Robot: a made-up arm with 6 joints.
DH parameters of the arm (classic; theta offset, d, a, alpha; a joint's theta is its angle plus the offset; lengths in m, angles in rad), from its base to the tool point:
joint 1: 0 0.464 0 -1.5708
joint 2: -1.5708 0 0.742 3.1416
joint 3: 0 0 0 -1.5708
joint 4: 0 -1.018 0 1.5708
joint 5: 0 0.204 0 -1.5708
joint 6: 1.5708 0 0 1.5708
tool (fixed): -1.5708 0 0 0
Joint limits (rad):
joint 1: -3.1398..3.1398
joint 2: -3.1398..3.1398
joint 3: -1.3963..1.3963
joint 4: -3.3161..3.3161
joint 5: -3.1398..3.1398
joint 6: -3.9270..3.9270
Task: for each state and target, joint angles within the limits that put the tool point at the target. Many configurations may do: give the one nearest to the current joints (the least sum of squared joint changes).
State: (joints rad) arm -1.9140 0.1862 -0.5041 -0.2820 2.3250 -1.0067
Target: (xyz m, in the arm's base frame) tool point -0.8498 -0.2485 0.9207
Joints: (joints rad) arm -2.6304 -0.1600 -0.3899 -0.2225 2.3250 -1.0067
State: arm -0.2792 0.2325 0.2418 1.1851 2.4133 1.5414
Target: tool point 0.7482 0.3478 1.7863
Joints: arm 0.4832 -0.0476 0.3529 1.3750 2.4133 1.5414
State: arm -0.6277 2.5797 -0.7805 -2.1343 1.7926 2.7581
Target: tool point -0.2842 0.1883 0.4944
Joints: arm -0.3917 2.2658 -1.1980 -1.8980 1.7926 2.7581
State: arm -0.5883 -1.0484 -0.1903 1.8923 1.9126 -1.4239
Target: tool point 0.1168 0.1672 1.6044
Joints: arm 0.0107 -0.9679 -0.3055 2.5208 1.9126 -1.4239
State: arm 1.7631 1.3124 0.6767 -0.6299 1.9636 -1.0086
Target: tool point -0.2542 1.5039 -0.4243
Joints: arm 1.8724 1.9992 1.3963 -0.0165 1.9636 -1.0086
